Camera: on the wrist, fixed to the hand. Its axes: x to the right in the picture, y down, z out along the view.
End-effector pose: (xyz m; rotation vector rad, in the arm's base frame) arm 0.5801 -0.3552 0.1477 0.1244 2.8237 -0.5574
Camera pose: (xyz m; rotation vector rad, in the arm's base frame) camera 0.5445 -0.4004 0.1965 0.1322 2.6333 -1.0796
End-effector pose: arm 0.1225 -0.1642 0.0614 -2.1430 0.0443 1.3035
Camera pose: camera 0.1814 -0.1251 0.0878 -1.7757 0.2156 1.2298
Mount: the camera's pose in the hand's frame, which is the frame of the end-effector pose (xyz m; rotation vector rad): 0.0196 -0.0641 -0.0346 0.3796 -0.0604 -0.0308
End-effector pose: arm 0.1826 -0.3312 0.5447 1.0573 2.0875 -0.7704
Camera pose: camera 0.1096 -0.3287 0.5635 1.1831 1.9540 -1.2330
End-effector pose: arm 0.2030 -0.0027 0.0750 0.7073 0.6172 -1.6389
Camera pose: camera 0.1414 0.0205 0.0382 0.9206 0.2745 -1.8209
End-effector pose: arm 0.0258 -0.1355 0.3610 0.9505 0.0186 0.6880
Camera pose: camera 0.0648 -0.1239 0.2975 1.3322 0.1135 0.6382
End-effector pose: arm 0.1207 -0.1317 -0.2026 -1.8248 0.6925 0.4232
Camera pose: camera 0.1753 -0.1535 -0.1554 -1.4568 0.6529 0.3013
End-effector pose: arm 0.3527 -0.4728 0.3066 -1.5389 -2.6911 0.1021
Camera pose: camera 0.2900 -0.4870 0.3461 -1.3960 -2.5410 0.6268
